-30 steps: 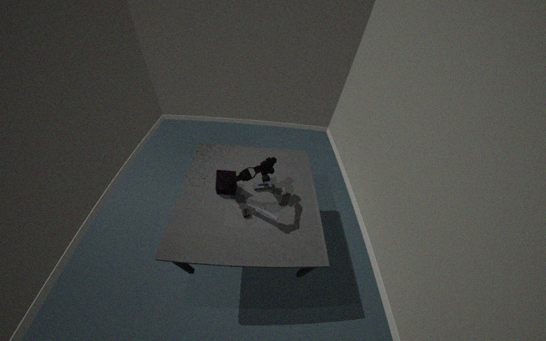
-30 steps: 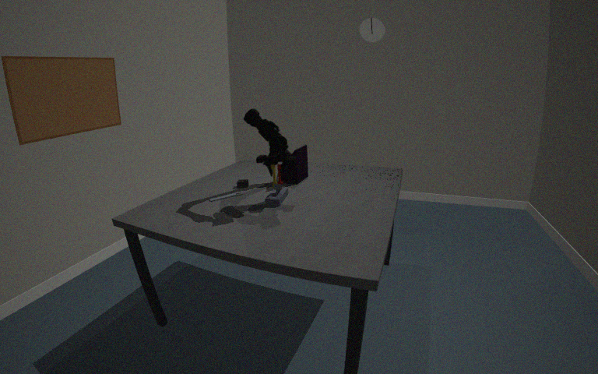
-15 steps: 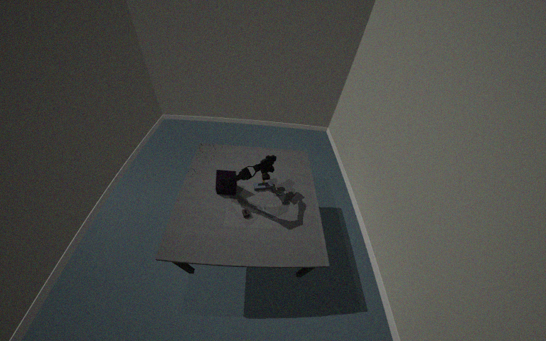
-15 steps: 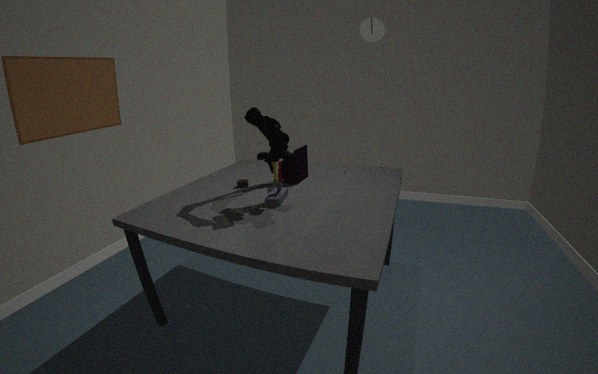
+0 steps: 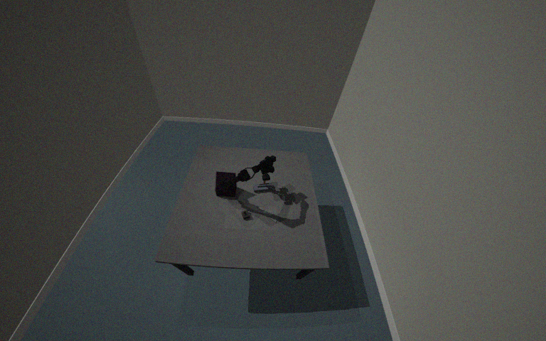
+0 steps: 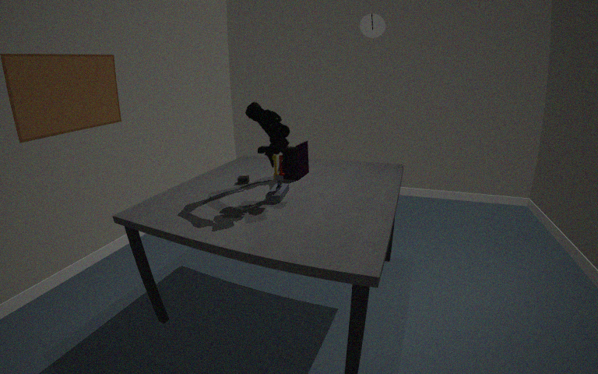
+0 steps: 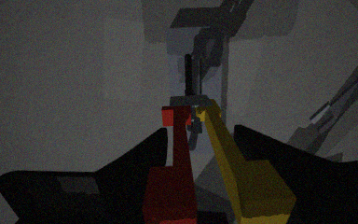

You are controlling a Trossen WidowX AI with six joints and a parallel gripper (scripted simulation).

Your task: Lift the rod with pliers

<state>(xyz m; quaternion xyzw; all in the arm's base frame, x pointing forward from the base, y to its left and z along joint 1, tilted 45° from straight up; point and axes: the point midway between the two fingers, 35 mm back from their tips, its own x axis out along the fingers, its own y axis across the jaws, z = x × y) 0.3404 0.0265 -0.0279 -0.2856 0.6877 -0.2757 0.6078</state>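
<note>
The channel block is 13 cm below my gripper tip, 1 cm to the right of it and 1 cm behind it. Also, from my gripper tip: yellow handle 1 cm to the right; holster block 29 cm to the right, 19 cm behind, 13 cm below.
</note>
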